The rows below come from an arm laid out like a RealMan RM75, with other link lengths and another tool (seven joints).
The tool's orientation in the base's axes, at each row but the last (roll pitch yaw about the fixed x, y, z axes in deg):
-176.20, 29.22, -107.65
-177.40, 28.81, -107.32
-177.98, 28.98, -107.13
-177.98, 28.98, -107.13
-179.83, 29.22, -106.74
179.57, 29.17, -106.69
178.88, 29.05, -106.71
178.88, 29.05, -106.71
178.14, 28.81, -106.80
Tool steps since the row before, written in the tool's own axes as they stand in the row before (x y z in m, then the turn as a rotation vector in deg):
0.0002, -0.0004, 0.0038, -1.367, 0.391, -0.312
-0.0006, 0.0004, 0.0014, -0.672, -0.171, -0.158
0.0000, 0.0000, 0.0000, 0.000, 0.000, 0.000
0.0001, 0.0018, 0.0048, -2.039, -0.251, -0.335
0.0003, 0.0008, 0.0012, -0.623, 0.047, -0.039
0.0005, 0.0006, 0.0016, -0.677, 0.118, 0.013
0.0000, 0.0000, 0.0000, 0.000, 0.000, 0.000
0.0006, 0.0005, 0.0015, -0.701, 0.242, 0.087
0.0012, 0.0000, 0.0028, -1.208, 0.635, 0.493
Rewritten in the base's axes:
0.0011, 0.0014, -0.0034, -0.072, 1.129, 0.916
0.0000, 0.0013, -0.0010, 0.308, 0.437, 0.469
0.0000, 0.0000, 0.0000, 0.000, 0.000, 0.000
-0.0009, 0.0026, -0.0043, 0.705, 1.475, 1.289
-0.0007, 0.0005, -0.0012, 0.106, 0.516, 0.338
-0.0005, 0.0005, -0.0016, 0.058, 0.606, 0.319
0.0000, 0.0000, 0.0000, 0.000, 0.000, 0.000
-0.0004, 0.0003, -0.0016, -0.046, 0.695, 0.268
0.0000, 0.0003, -0.0030, -0.251, 1.419, 0.168

